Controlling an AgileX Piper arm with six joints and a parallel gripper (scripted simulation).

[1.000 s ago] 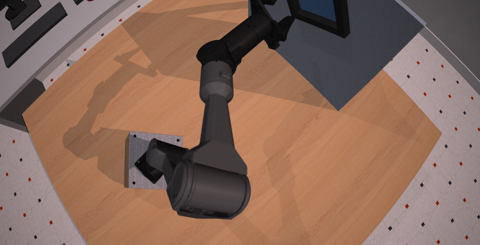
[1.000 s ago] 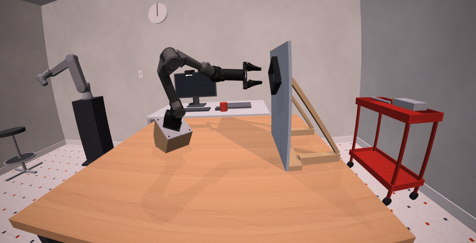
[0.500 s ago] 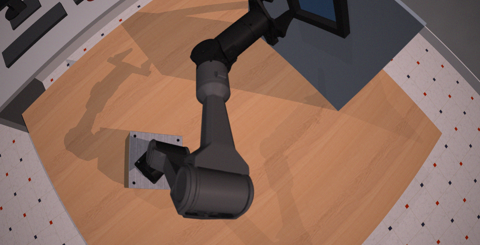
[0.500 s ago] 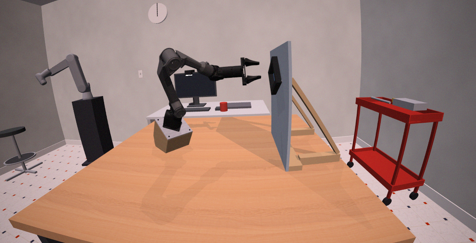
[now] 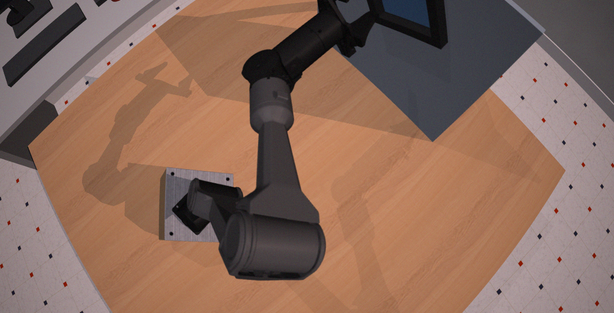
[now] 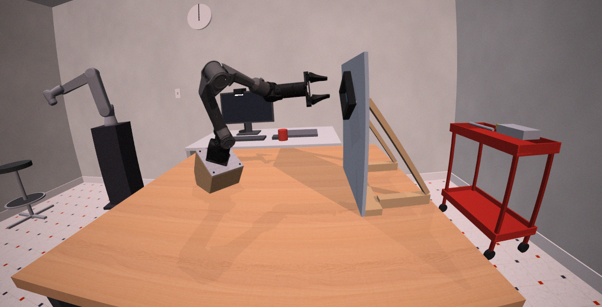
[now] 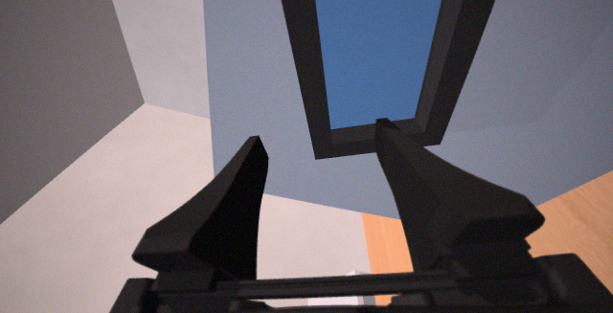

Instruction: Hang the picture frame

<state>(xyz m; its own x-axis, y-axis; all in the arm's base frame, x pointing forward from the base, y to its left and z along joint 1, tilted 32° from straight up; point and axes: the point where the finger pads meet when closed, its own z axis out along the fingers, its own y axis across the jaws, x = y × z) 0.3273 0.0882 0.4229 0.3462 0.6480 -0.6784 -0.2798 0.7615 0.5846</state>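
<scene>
My hand is 70 mm short of the picture frame, 50 mm to the left of it and 40 mm above it. The rest, counted from my hand: wall panel (90 mm ahead, 40 mm to the right, 160 mm below).
</scene>
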